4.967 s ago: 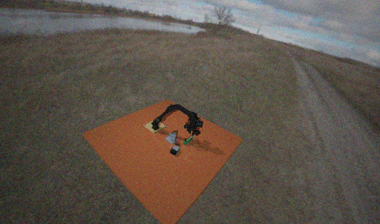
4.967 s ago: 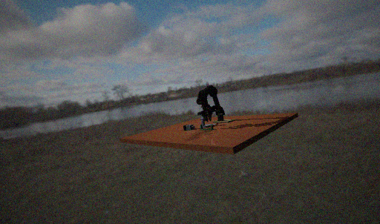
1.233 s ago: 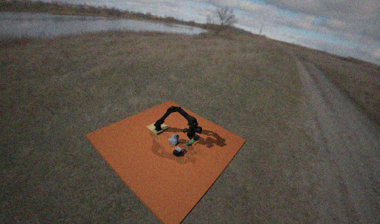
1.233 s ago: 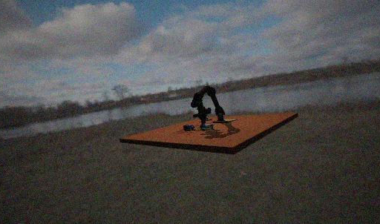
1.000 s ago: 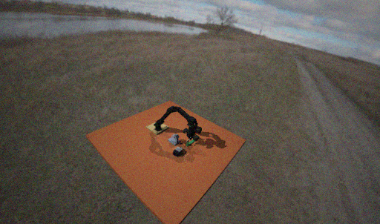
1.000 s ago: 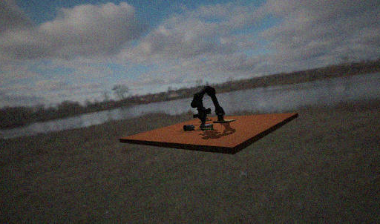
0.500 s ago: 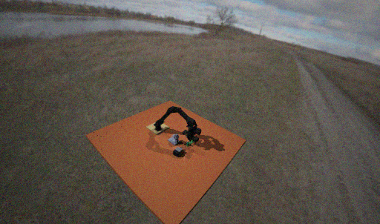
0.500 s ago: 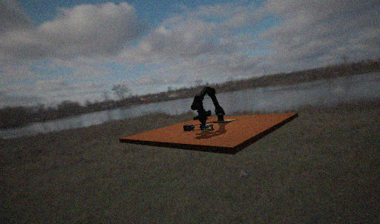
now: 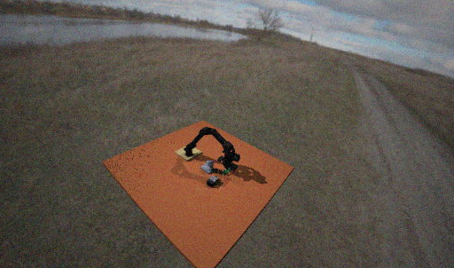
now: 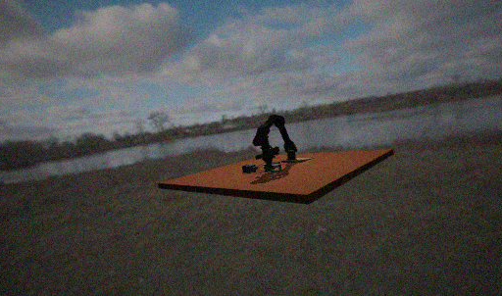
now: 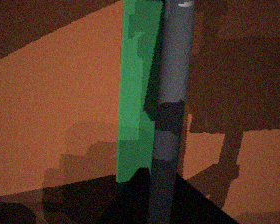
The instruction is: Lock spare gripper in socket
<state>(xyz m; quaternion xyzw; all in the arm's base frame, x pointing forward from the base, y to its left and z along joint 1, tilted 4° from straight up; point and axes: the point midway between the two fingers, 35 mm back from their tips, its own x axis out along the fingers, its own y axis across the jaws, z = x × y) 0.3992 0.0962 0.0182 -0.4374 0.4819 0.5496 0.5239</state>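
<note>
Right now the green cradle is 2 cm to the left of my gripper tip. The rest, counted from my gripper tip: spare gripper 19 cm to the right, 1 cm below; mount 13 cm behind, 10 cm to the right, 2 cm above.
</note>
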